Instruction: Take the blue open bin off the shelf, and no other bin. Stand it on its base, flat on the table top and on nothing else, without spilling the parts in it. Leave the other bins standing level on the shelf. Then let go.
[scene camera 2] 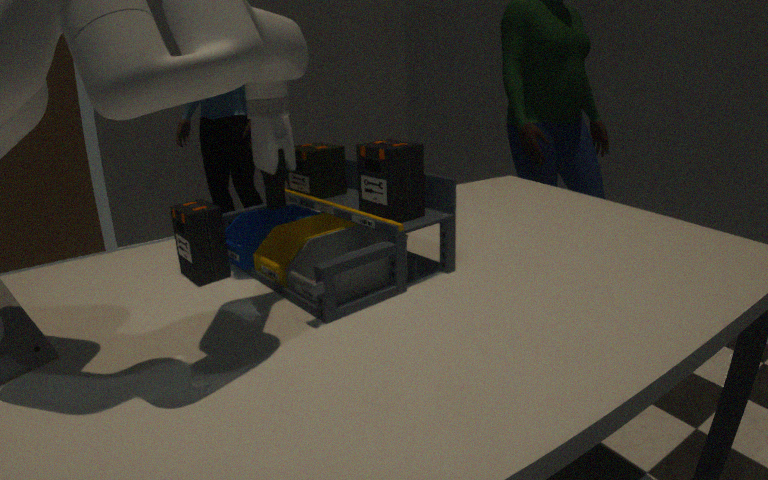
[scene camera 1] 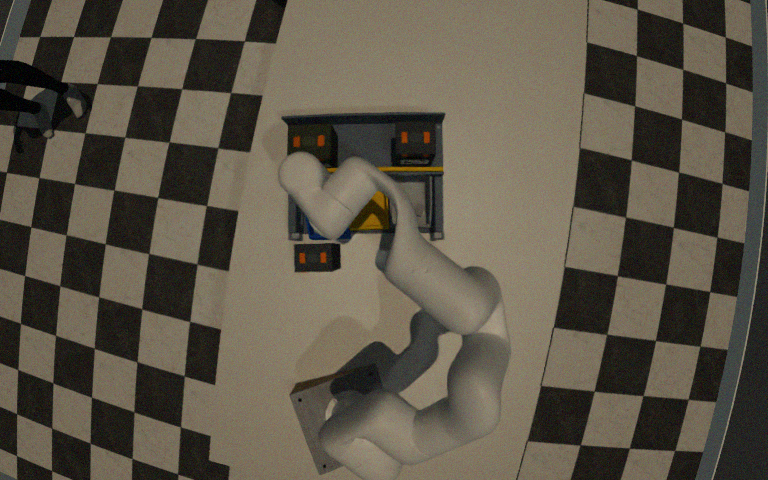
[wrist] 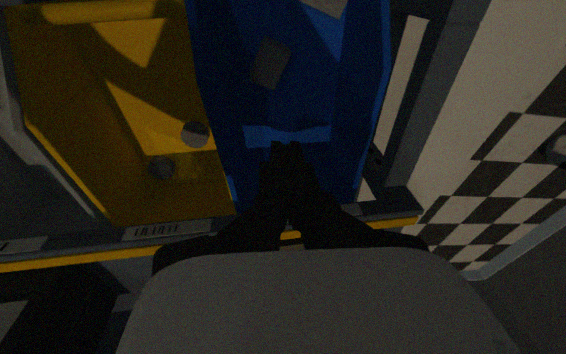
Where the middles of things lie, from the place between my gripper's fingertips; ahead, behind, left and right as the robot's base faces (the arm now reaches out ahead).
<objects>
I see the blue open bin (scene camera 2: 249, 229) 2 cm behind my hand, 1 cm to the left of it and 5 cm below it. Also, from my hand: yellow bin (scene camera 2: 282, 244) 3 cm ahead, 8 cm to the right, 6 cm below; then black box (scene camera 2: 198, 225) 15 cm behind, 1 cm to the right, 3 cm below.
</objects>
